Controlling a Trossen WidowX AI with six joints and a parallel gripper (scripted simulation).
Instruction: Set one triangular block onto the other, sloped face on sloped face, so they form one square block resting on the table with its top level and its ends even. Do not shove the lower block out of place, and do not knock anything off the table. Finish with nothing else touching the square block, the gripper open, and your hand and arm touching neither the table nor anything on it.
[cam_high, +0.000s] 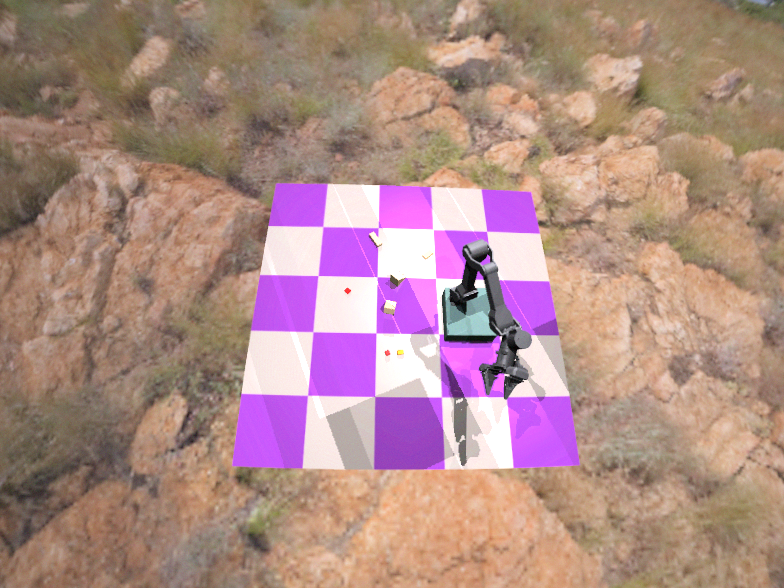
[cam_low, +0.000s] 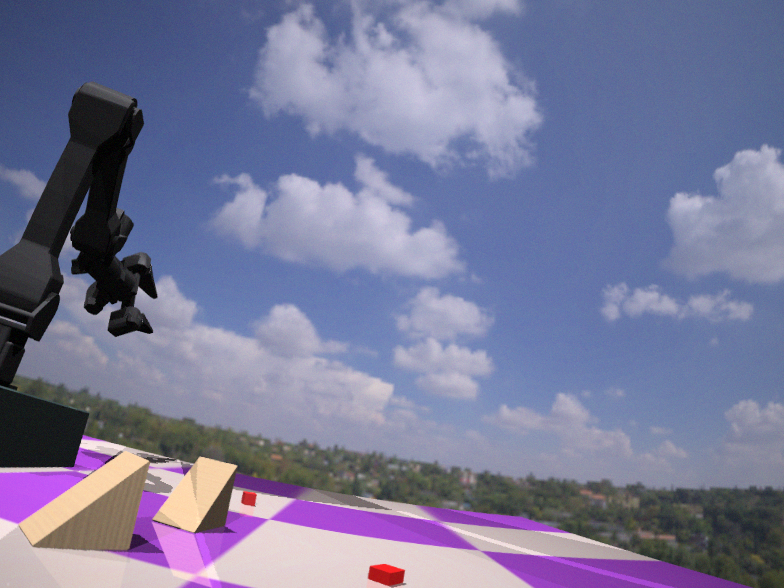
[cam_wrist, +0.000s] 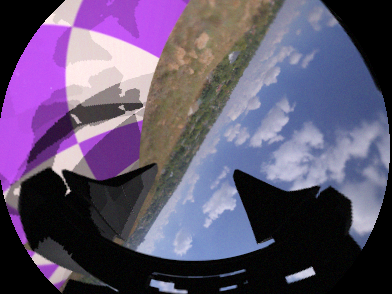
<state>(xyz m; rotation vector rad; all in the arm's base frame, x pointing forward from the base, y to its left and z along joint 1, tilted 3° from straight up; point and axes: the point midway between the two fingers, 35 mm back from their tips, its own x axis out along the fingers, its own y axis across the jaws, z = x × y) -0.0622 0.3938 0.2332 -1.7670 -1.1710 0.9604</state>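
Right now the square block is 55 cm to the right of my gripper tip, 30 cm ahead of it and 28 cm below it. Also, from my gripper tip: red cube: 34 cm ahead, 28 cm below, 22 cm to the right; then yellow piece: 29 cm below, 28 cm ahead, 23 cm to the right; then tan piece: 76 cm to the right, 39 cm ahead, 28 cm below.
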